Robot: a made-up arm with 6 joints.
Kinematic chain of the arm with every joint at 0, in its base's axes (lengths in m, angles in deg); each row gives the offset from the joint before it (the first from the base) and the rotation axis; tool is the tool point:
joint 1: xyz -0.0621 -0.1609 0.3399 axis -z
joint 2: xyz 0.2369 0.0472 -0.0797 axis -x
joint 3: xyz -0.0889 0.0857 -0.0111 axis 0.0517 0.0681 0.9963
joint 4: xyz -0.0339 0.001 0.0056 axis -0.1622 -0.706 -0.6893
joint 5: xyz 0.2 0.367 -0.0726 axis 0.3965 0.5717 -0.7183
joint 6: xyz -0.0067 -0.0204 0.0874 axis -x
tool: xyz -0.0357 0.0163 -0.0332
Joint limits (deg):
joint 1: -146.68..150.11
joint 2: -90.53..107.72
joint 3: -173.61..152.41
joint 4: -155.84..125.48
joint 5: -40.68..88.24
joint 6: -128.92..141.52
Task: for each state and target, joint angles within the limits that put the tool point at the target. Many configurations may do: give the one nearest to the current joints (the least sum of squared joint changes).
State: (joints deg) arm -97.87 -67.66 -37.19 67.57 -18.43 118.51
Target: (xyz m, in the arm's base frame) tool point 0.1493 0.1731 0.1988
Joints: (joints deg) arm -75.07 -90.53 -66.22 61.97 -17.65 114.20
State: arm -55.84 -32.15 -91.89 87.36 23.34 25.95
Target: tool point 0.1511 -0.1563 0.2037
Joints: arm -78.61 -57.46 -138.12 63.99 13.77 42.81
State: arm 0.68 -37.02 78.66 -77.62 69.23 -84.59
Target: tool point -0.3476 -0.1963 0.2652
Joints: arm -38.77 14.33 82.98 -52.52 88.24 -83.36
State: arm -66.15 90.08 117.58 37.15 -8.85 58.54
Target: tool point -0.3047 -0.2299 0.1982
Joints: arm -63.85 67.71 137.10 42.20 -6.38 56.85
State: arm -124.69 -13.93 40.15 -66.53 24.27 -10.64
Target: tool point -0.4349 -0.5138 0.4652
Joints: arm -143.58 -22.86 -4.53 -48.66 30.20 -22.54
